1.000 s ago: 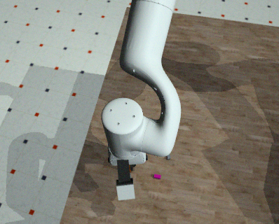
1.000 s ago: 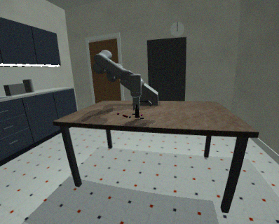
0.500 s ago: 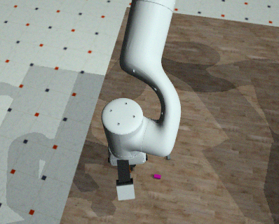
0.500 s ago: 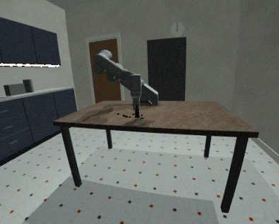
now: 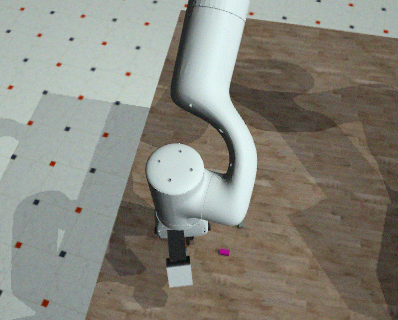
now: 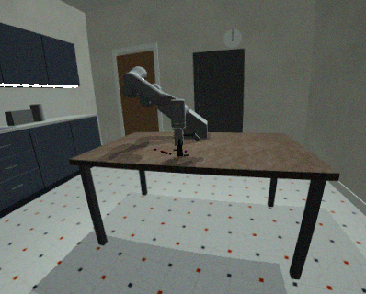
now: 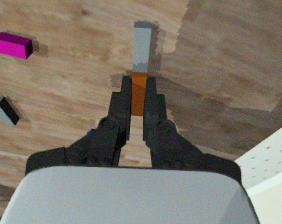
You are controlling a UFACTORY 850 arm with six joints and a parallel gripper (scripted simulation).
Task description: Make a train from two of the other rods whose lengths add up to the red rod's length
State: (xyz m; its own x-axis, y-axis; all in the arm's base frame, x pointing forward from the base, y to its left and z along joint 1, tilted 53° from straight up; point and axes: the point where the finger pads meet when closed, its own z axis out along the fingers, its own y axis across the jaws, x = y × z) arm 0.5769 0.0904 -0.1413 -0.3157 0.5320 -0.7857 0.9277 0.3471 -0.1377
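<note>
Right now my hand is 2 cm above the orange rod. The rest, counted from my hand: blue rod (2 cm behind, 7 cm to the right, 2 cm below); then red rod (4 cm behind, 13 cm to the right, 2 cm below); then grey rod (1 cm behind, 4 cm to the left, 2 cm below).
</note>
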